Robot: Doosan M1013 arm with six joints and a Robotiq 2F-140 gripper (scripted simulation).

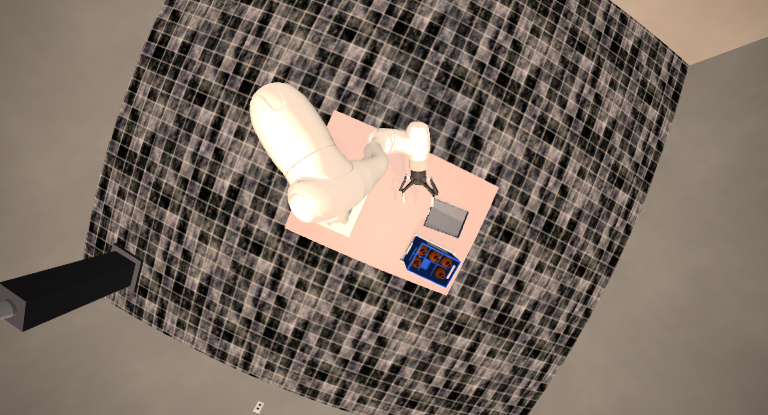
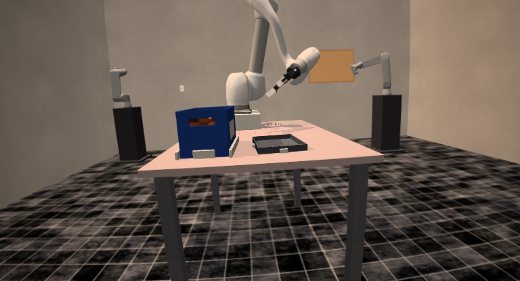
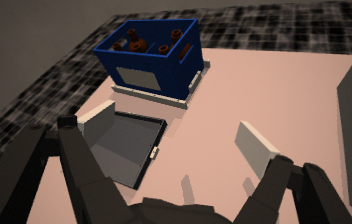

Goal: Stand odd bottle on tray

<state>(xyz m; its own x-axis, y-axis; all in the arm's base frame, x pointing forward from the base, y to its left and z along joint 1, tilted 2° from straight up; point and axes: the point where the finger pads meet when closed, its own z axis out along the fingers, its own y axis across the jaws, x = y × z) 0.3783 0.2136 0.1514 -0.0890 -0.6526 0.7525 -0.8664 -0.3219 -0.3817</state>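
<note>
The blue crate lies 290 mm to the right of my hand, 280 mm ahead of it and 160 mm below it. The rest, counted from my hand: dark tray: 270 mm ahead, 230 mm below, 10 mm to the right; bottle: 250 mm to the right, 180 mm ahead, 160 mm below.
</note>
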